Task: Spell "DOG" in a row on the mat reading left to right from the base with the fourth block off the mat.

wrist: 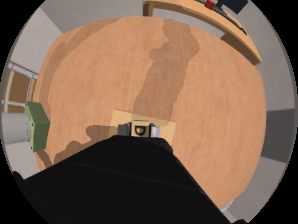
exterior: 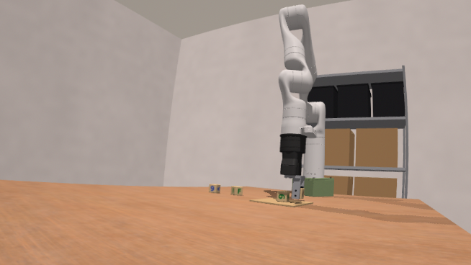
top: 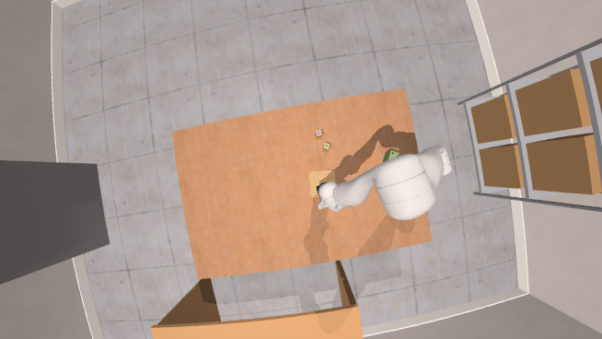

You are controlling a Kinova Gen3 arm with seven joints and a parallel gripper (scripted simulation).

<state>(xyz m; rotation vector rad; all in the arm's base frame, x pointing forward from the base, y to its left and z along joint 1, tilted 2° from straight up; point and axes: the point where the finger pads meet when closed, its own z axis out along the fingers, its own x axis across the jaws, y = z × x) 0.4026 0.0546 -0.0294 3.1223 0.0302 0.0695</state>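
My gripper is now 50 mm to the left of the wooden block, 20 mm above it and 10 mm past it. Round my hand: green-lettered block: 240 mm to the right, 60 mm behind, 20 mm below; then tan mat: 50 mm to the right, 30 mm below; then blue-lettered block: 310 mm to the right, 40 mm behind, 20 mm below.
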